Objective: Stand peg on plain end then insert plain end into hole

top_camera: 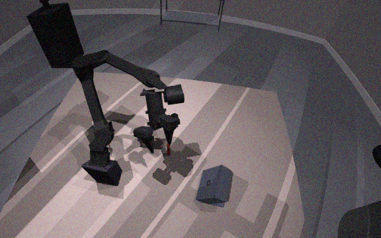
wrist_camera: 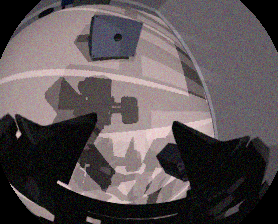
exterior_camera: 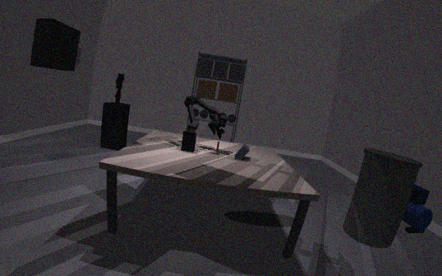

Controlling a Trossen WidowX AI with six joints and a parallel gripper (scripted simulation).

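The red peg is 2 cm ahead of my gripper tip, 4 cm to the left of it and 7 cm below it. Also, from my gripper tip: sloped panel: 21 cm ahead, 10 cm to the right, 8 cm below.
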